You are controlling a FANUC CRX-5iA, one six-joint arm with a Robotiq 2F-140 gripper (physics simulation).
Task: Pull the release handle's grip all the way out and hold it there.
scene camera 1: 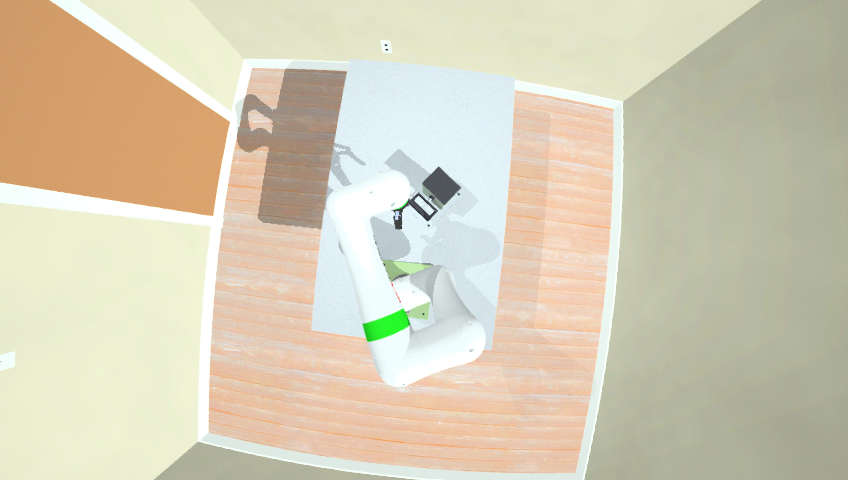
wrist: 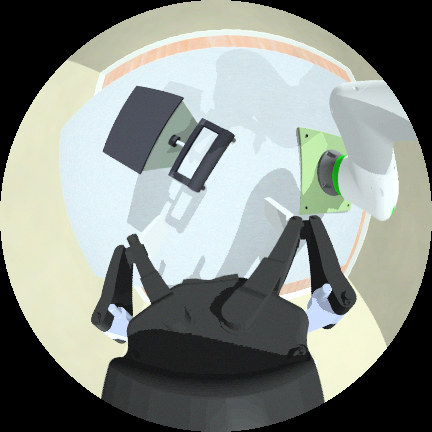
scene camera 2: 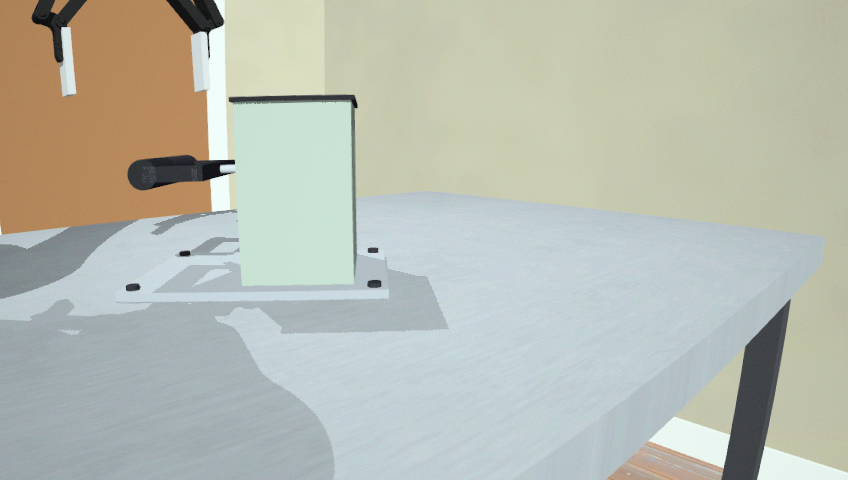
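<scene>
The release handle's black grip point(scene camera 1: 419, 212) point(scene camera 2: 169, 171) point(wrist: 214, 162) is the outer bar of a rectangular frame. A short pale rod point(scene camera 2: 227, 168) point(wrist: 180, 144) joins the frame to the side of a pale green housing point(scene camera 1: 440, 183) point(scene camera 2: 297, 190) with a dark top. The grip stands level, well above the table. My gripper point(scene camera 1: 398, 221) point(scene camera 2: 135, 92) point(wrist: 213, 215) is open, its pale pads wide apart with nothing between them. In the scene camera 2 view the fingertips hang higher than the grip, apart from it. In the wrist view the grip lies beyond the fingertips.
The housing stands on a pale base plate point(scene camera 2: 255, 295) with dark bolts, on the light grey table point(scene camera 1: 428, 118) point(scene camera 2: 535, 285). The arm's green mounting plate point(scene camera 1: 419, 311) point(wrist: 312, 190) is at the table's other end. The white arm point(scene camera 1: 354, 249) reaches over the table. Walls stand around it.
</scene>
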